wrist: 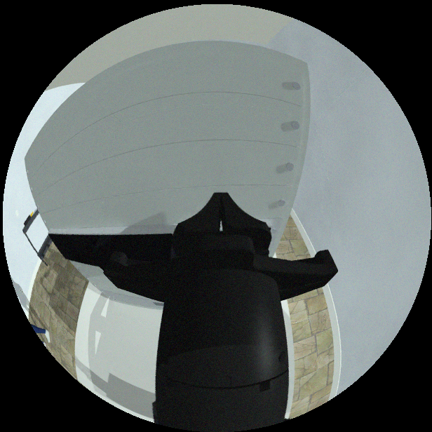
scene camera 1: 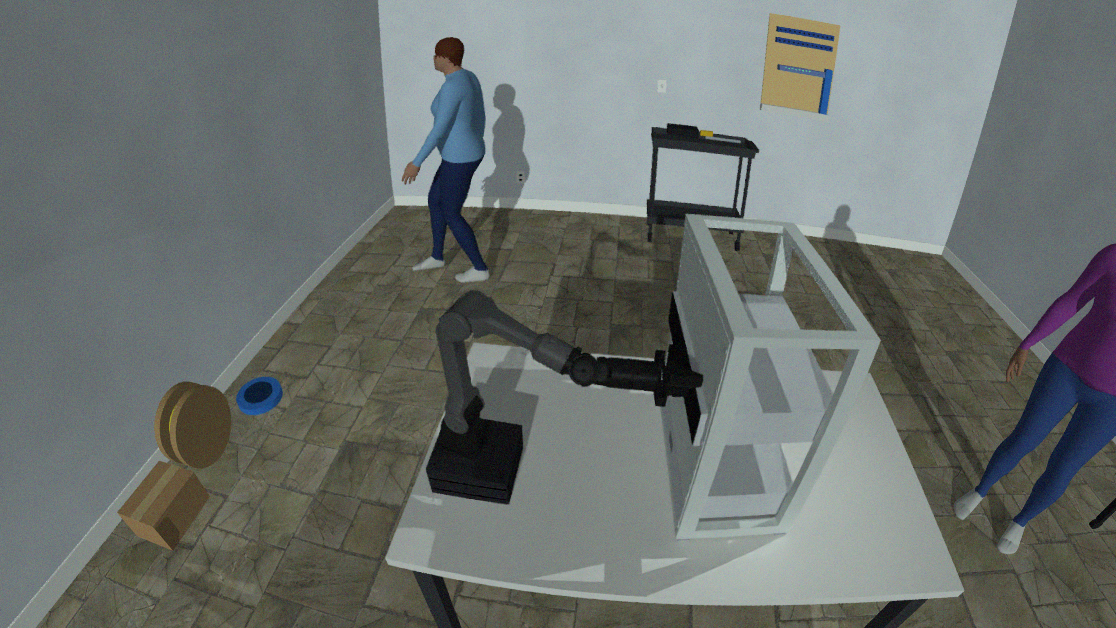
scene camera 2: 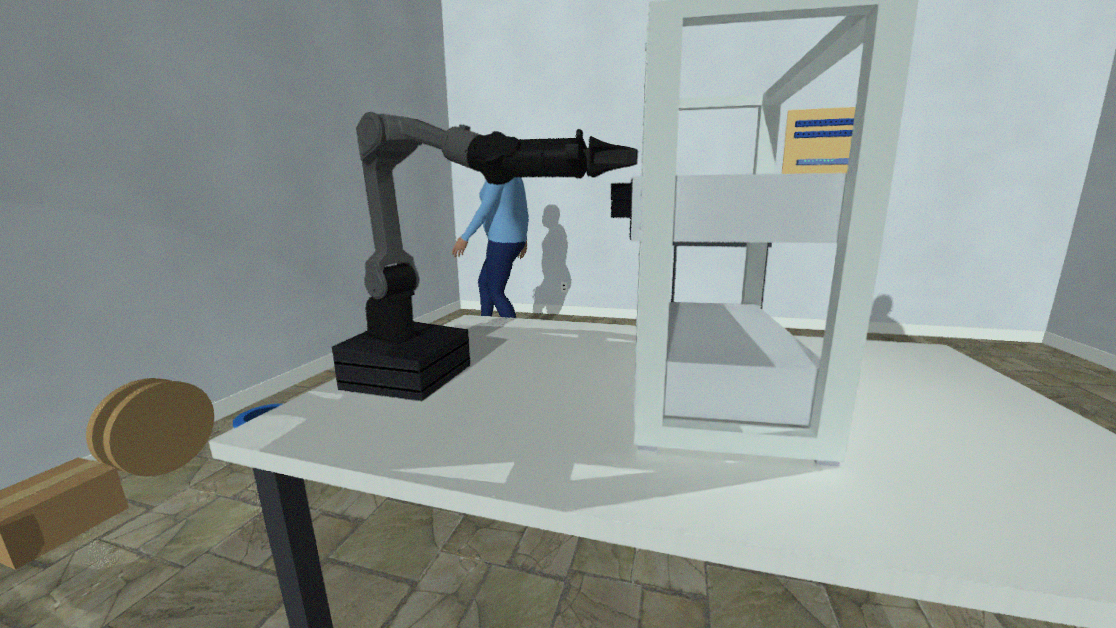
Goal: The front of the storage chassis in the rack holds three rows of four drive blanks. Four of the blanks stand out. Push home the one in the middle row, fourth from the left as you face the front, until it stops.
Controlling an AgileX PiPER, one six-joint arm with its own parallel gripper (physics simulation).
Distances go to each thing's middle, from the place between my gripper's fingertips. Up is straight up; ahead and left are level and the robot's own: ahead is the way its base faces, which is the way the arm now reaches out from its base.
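Scene:
With the rack (scene camera 2: 708, 360) as the reference, my hand is 9 cm short of it and 20 cm to the right of it, and it is 13 cm above the rack as well.

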